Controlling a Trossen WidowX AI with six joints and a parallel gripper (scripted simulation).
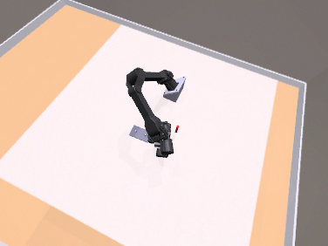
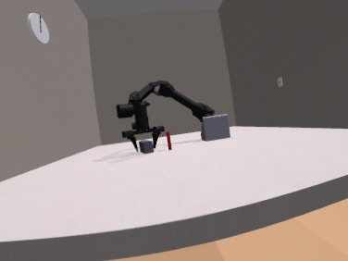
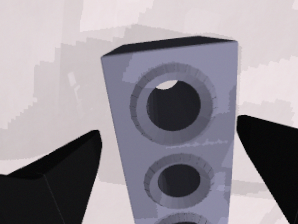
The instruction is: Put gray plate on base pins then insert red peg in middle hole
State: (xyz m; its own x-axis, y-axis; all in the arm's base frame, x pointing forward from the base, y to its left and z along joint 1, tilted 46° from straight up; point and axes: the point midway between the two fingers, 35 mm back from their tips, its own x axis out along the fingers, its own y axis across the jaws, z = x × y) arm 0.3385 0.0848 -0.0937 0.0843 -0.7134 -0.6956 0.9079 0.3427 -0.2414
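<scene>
Now: the gray base 150 mm to the right of my gripper tip and 10 mm ahead of it. Round my gripper tip: gray plate: 30 mm above; red peg: 110 mm behind, 30 mm to the left, 30 mm above.
</scene>
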